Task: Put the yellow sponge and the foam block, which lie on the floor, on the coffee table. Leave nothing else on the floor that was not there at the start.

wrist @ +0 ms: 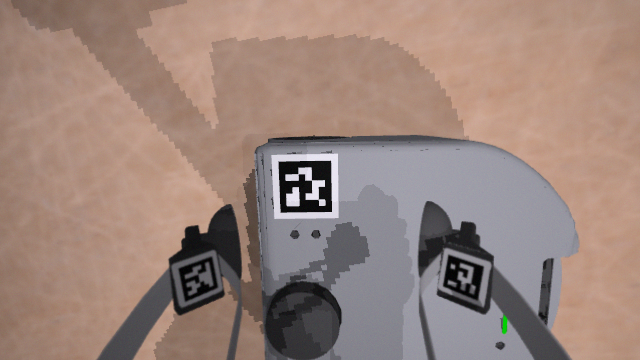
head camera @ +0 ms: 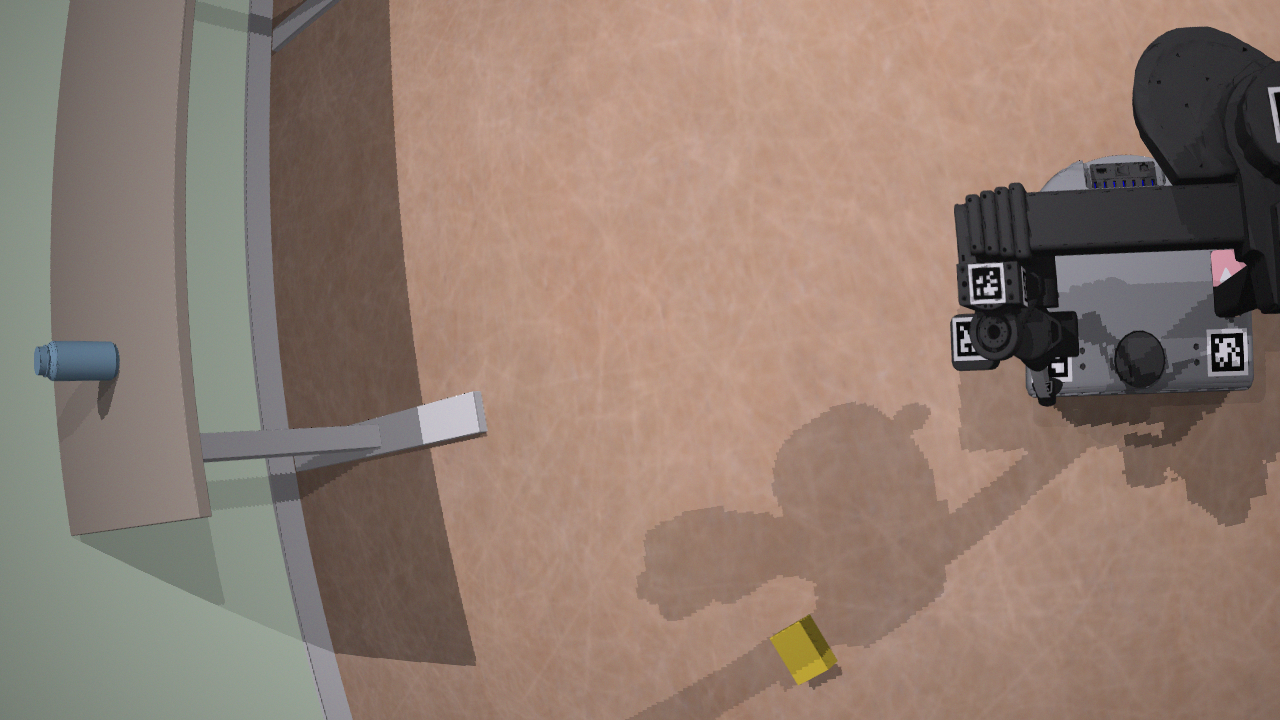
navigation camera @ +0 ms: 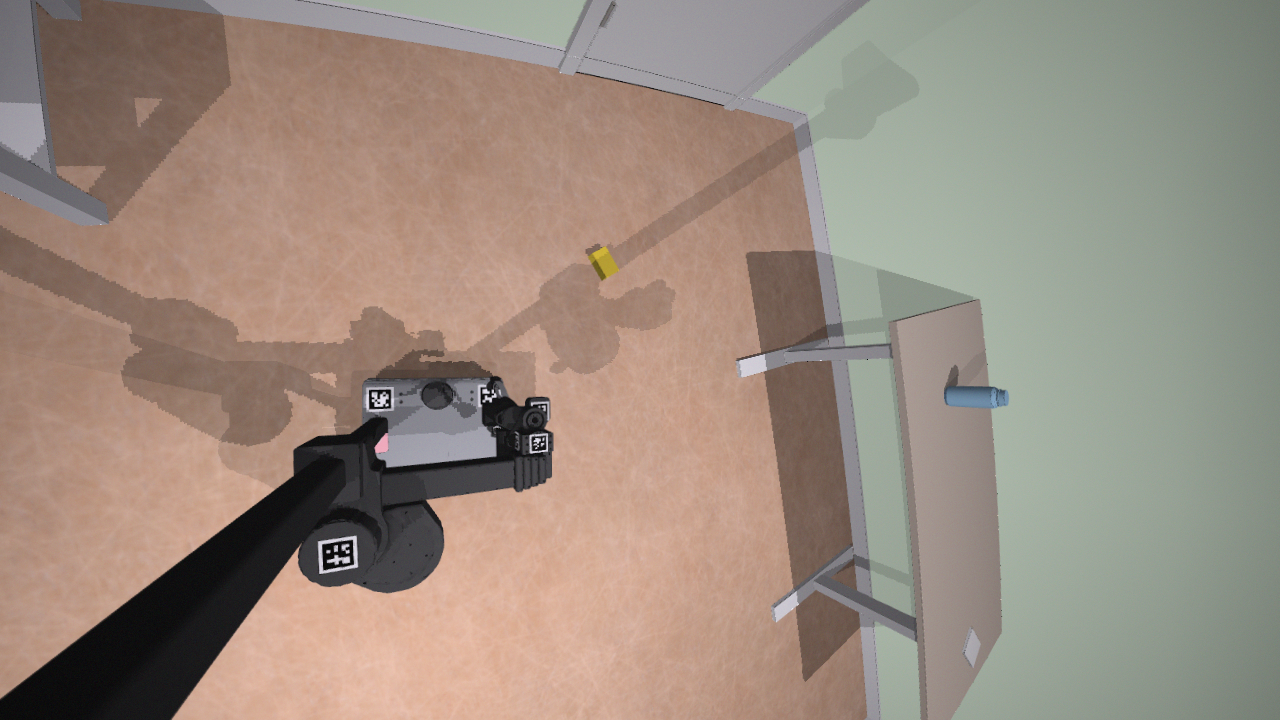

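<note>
The yellow sponge lies on the floor, low in the head view and above the middle in the navigation view, apart from the robot. My gripper is open, with no object between its fingertips, and hangs over the robot's own base. The sponge does not show in the wrist view. The foam block does not show in these views. A long brownish table stands by the wall; I cannot tell if it is the coffee table.
A blue bottle and a white card are on the long table. Its pale foot reaches out over the floor. Grey-white furniture stands at the upper left, and a door is at the top of the navigation view.
</note>
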